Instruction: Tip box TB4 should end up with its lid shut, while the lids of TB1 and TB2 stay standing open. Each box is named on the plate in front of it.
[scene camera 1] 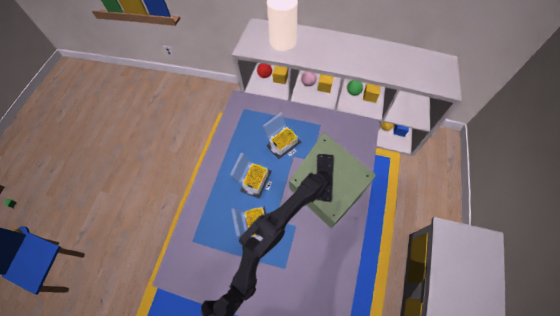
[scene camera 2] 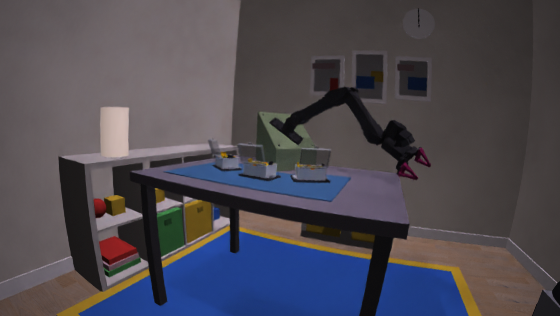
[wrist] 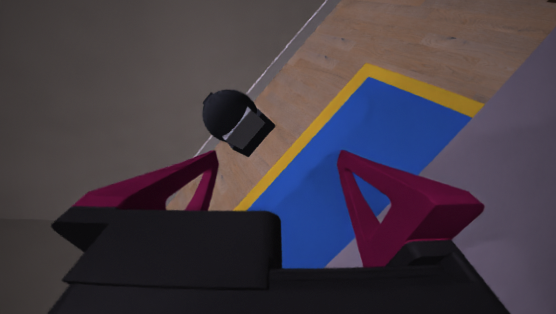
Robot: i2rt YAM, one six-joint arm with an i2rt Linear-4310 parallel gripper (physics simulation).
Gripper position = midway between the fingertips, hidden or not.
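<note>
Visible: my gripper [wrist: 277,157]; a blue mat [scene camera 1: 216,229], the mat also in scene camera 2 [scene camera 2: 284,185].
</note>
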